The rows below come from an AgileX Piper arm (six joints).
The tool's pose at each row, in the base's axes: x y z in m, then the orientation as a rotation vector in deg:
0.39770, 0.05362, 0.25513, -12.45, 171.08, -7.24
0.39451, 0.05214, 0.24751, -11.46, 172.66, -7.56
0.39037, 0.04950, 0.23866, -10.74, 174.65, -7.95
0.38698, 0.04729, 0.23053, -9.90, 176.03, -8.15
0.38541, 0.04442, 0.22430, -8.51, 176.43, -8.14
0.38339, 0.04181, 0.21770, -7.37, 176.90, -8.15
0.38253, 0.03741, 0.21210, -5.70, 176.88, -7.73
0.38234, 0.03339, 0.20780, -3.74, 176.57, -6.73
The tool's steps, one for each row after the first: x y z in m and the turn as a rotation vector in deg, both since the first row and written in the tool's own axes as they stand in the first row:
0.00440, -0.00030, 0.00714, 0.11, 1.56, 0.65
0.01007, -0.00150, 0.01544, 0.20, 3.55, 1.11
0.01484, -0.00245, 0.02311, 0.24, 4.91, 1.64
0.01767, -0.00448, 0.02922, 0.26, 5.28, 2.54
0.02095, -0.00615, 0.03562, 0.28, 5.73, 3.27
0.02322, -0.00985, 0.04133, 0.10, 5.66, 4.37
0.02460, -0.01338, 0.04584, -0.42, 5.27, 5.69

